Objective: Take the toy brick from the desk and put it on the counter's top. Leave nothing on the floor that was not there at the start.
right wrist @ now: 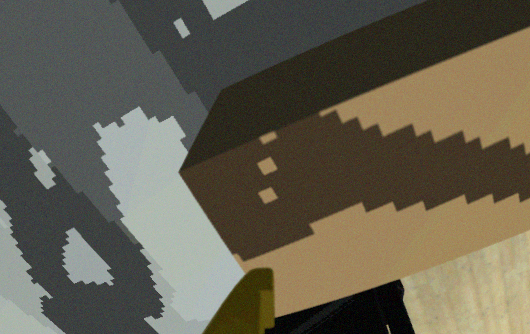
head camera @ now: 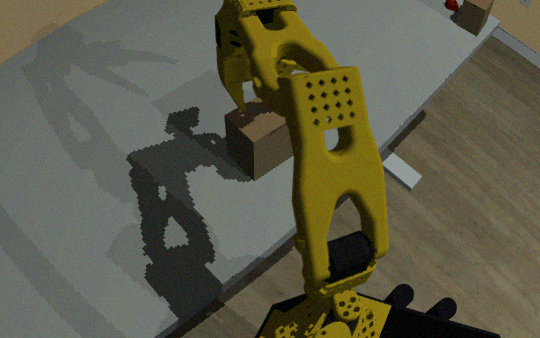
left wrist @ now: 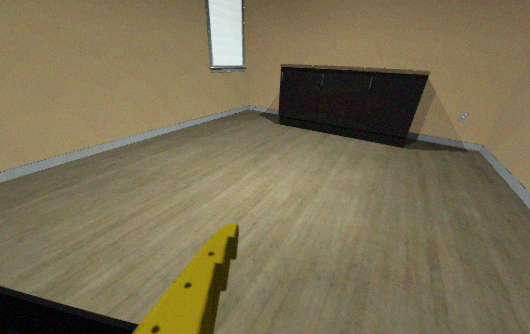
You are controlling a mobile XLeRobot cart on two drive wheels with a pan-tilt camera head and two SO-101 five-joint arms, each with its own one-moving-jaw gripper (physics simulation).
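A small red thing, possibly the toy brick, is at the top right of the head view on the grey desk; its shape is too small to tell. The counter, dark with a brown top, stands against the far wall in the left wrist view. My right gripper is open, one jaw showing in its wrist view, low over the near brown box and far from the red thing. My left gripper is open above the floor, one notched jaw showing.
A large brown box stands on the desk under my right gripper. Another brown box stands beside the red thing, near the desk's corner. A white desk foot lies on the wooden floor. A window is at the left wall.
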